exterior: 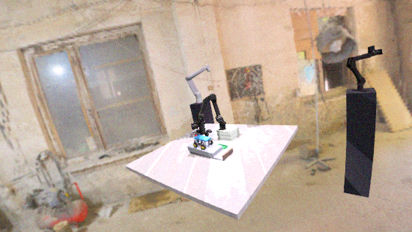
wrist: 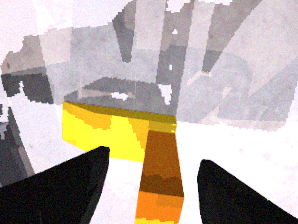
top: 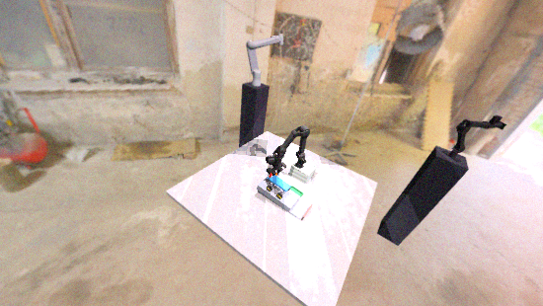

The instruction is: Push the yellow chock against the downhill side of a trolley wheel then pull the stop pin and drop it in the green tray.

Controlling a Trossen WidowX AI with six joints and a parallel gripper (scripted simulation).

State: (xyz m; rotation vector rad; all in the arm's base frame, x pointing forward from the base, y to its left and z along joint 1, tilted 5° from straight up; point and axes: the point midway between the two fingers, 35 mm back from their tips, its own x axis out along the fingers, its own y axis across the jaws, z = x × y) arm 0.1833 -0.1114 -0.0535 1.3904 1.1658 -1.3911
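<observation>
Now: gripper tip 130 mm short of the stop pin, 90 mm below it and 30 mm to the right of it. Round my gripper tip: trolley 150 mm ahead, 130 mm to the left, 70 mm above; yellow chock 20 mm below, 20 mm ahead; green tray 220 mm to the left, 40 mm below, 20 mm ahead.
</observation>
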